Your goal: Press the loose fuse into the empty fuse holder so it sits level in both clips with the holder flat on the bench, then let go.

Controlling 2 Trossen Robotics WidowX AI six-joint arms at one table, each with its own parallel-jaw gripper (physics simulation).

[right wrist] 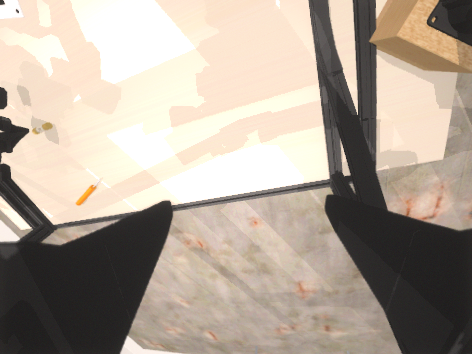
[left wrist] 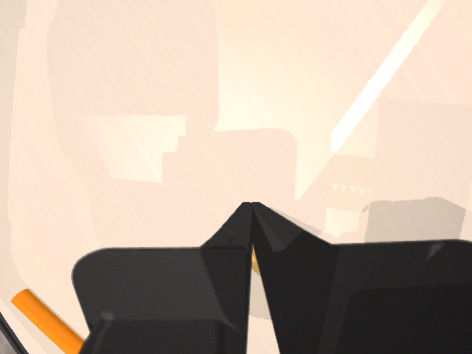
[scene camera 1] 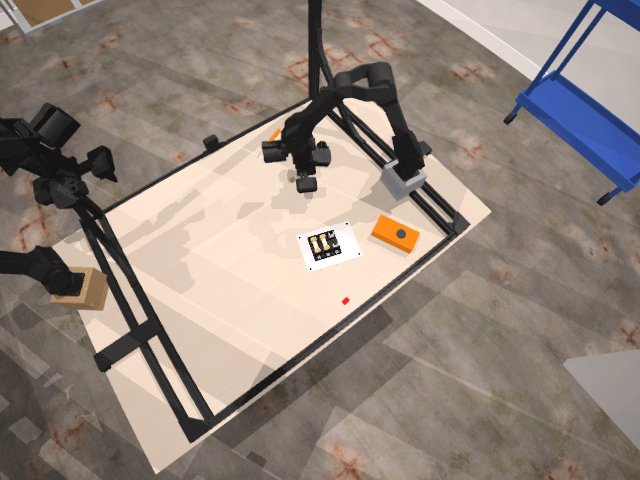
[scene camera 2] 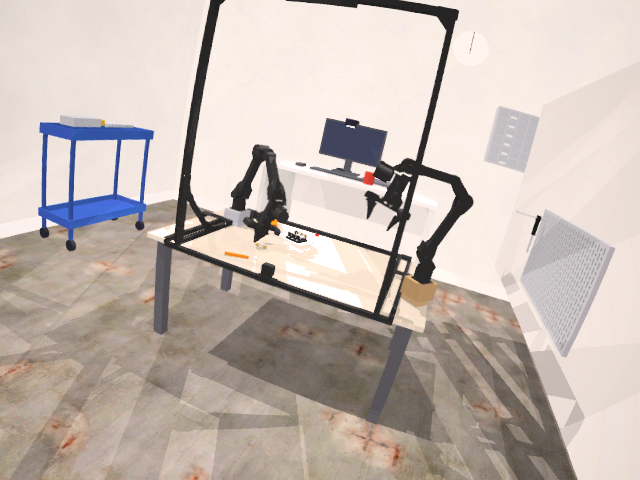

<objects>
my left gripper: shut, holds nothing
my right gripper: open, holds nothing
an orange box: on the table
</objects>
